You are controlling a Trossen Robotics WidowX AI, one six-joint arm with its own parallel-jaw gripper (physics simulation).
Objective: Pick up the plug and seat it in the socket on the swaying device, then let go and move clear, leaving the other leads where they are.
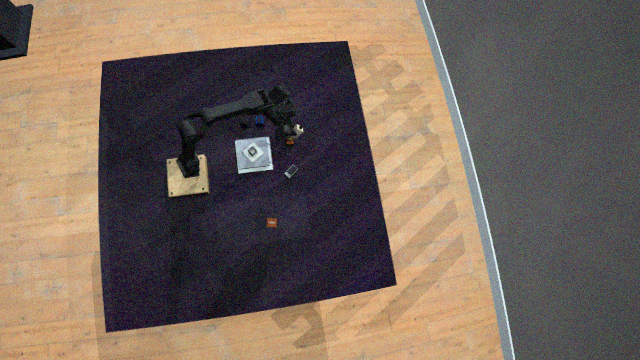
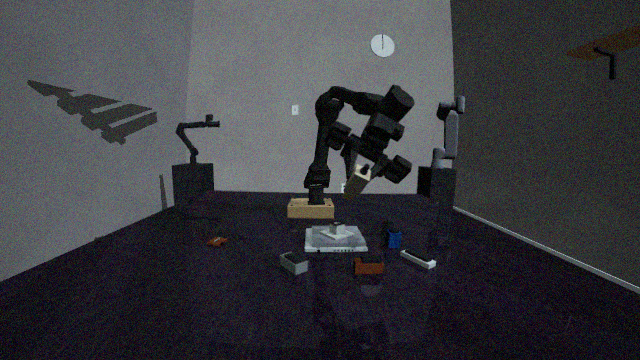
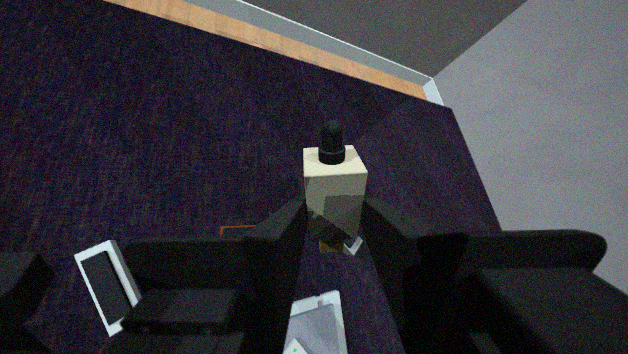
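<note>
The plug [image 1: 298, 130] [image 2: 358, 182] [image 3: 334, 186] is a cream block with a black cable stub at one end and a yellow tip at the other. My gripper [image 1: 293, 131] [image 2: 361, 171] [image 3: 332, 198] is shut on it, one finger on each side, and holds it tilted, well above the mat. The device is a pale slab [image 1: 240, 167] [image 2: 311, 246] [image 3: 341, 320] on the mat, apart from the plug. Its grey socket [image 1: 252, 151] [image 2: 337, 227] stands on a white diamond-shaped plate. The socket opening cannot be made out.
Near the device are an orange block [image 1: 290, 142] [image 2: 369, 267], a grey block [image 1: 291, 171] [image 2: 294, 263], a blue block [image 1: 259, 120] [image 2: 394, 239] and a long white block [image 2: 418, 259] [image 3: 125, 275]. A flat orange piece [image 1: 271, 223] [image 2: 217, 242] lies farther off.
</note>
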